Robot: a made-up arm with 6 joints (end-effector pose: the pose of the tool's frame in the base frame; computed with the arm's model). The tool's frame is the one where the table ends.
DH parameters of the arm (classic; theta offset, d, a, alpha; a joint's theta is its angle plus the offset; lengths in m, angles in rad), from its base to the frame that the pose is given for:
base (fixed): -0.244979 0 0.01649 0
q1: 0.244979 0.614 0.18 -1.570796
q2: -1.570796 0 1.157 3.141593
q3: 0 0.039 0.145 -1.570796
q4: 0 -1.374 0.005 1.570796
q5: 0 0.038 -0.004 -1.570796
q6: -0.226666 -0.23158 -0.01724 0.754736
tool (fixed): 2.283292 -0.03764 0 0
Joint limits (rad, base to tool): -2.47..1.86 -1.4..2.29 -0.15..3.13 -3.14..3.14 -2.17..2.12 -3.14..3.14
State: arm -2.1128 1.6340 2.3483 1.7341 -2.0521 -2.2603
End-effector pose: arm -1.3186 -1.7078 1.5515 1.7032 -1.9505 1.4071
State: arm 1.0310 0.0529 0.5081 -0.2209 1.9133 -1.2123
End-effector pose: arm 0.7340 0.9819 2.6665 -0.0356 1.8483 1.5321
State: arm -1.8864 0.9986 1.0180 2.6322 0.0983 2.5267
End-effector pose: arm -0.8195 -2.6579 1.4340 -2.1913 -0.5617 -0.3537
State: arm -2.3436 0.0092 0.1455 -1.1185 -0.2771 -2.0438
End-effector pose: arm -1.2514 -1.2735 2.0819 1.3796 1.0941 1.9068
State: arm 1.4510 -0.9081 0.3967 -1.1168 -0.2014 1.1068
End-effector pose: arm -0.0479 -0.3805 2.9102 0.4577 2.1837 0.0090
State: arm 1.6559 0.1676 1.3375 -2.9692 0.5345 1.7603
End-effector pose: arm -0.0626 0.9706 3.2497 1.2064 -2.8400 0.2704
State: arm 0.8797 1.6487 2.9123 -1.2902 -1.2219 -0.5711
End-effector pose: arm 0.9604 1.4313 1.9419 -1.4320 2.2951 -0.8690
